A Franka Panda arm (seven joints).
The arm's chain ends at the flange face. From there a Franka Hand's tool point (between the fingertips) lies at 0.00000 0.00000 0.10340 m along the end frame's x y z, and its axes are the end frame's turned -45 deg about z.
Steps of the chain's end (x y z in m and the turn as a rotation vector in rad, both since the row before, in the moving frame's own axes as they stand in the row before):
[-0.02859 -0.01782 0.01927 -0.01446 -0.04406 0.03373]
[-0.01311 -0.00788 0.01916 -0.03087 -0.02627 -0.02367]
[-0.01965 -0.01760 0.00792 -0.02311 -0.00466 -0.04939]
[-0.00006 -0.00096 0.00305 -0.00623 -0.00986 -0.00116]
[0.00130 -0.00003 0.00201 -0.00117 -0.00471 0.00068]
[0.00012 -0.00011 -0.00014 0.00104 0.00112 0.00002]
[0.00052 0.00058 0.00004 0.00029 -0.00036 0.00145]
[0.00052 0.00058 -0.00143 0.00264 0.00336 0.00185]
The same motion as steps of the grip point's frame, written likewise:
[-0.01186 -0.03505 0.01916 0.02093 -0.04138 0.03373]
[-0.00787 -0.01446 0.01908 -0.00325 -0.04040 -0.02367]
[-0.00345 -0.02494 0.00789 -0.01305 -0.01964 -0.04939]
[-0.00054 -0.00099 0.00304 0.00257 -0.01138 -0.00116]
[0.00051 0.00064 0.00201 0.00250 -0.00416 0.00068]
[0.00032 0.00001 -0.00014 -0.00006 0.00153 0.00002]
[-0.00005 0.00073 0.00004 0.00046 -0.00005 0.00145]
[0.00040 0.00083 -0.00143 -0.00051 0.00424 0.00185]

